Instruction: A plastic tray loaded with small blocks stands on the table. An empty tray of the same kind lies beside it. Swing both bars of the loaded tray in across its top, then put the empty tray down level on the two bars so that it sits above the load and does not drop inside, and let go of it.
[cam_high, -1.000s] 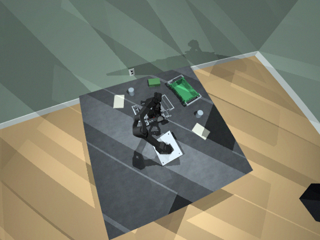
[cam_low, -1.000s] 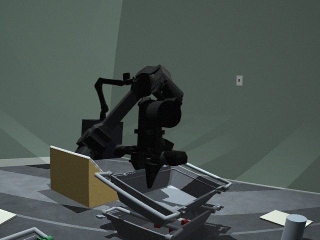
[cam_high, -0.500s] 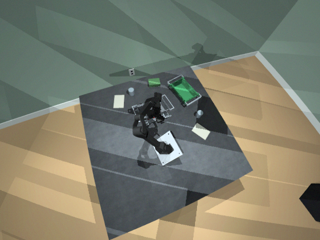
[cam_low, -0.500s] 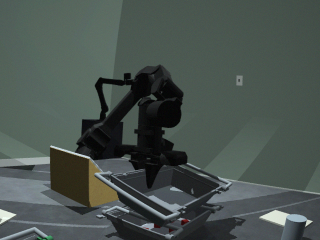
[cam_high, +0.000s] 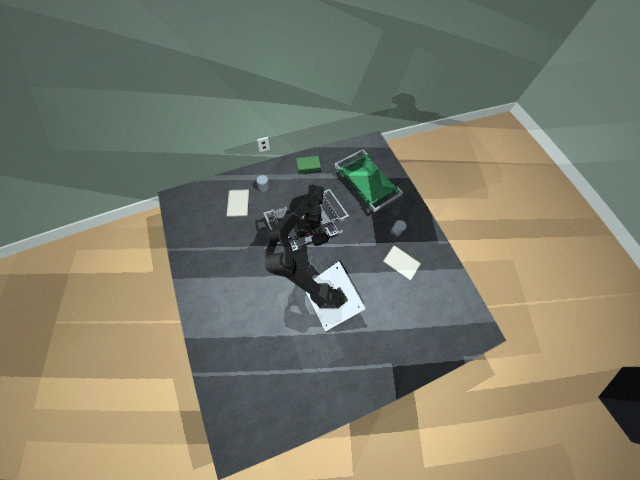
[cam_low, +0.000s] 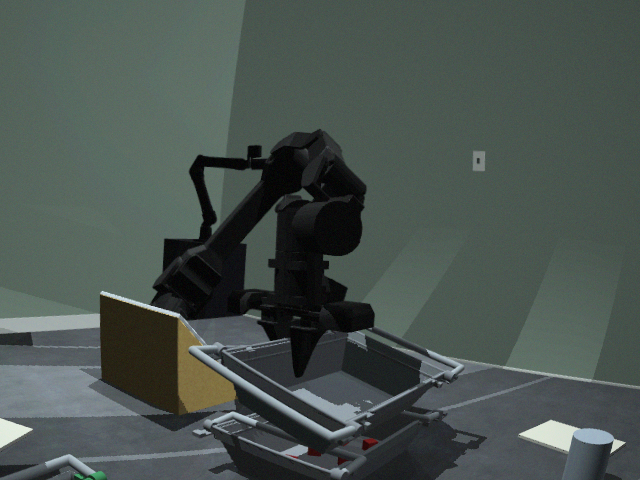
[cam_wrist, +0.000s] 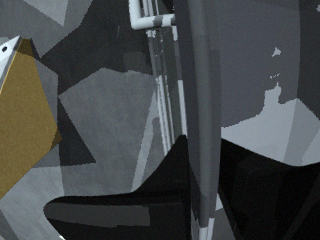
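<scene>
My gripper tip is now 70 mm short of the grey tray, 20 mm below it and 10 mm to the left of it. Round my gripper tip: green block: 390 mm ahead, 200 mm to the right, 90 mm below.
</scene>
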